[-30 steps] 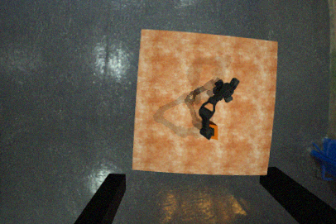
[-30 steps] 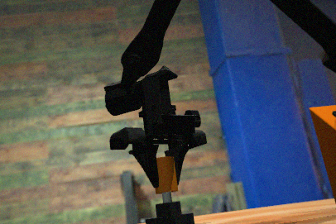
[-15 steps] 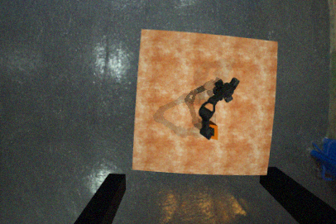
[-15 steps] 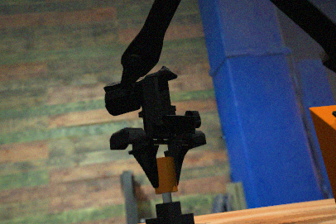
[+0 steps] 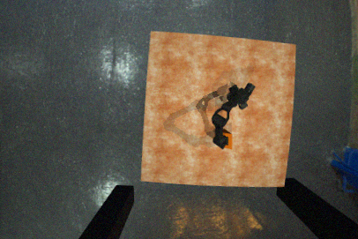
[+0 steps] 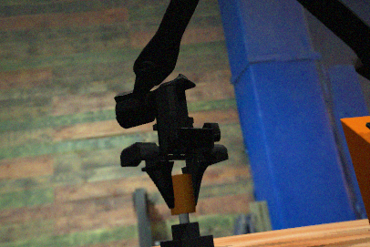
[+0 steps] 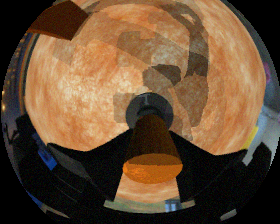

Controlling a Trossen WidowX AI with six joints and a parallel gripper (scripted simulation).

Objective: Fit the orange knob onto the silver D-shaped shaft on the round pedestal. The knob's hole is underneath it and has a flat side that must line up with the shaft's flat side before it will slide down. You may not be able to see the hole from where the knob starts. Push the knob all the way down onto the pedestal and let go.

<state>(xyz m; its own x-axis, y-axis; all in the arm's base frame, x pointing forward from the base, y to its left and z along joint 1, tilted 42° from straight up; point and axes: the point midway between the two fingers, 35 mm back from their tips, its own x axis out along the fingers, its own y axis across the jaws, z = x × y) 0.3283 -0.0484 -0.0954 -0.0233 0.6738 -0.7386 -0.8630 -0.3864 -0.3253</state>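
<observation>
Now: gripper tip 40 mm above the dark round pedestal. Round my gripper tip: orange knob: 30 mm above.
</observation>
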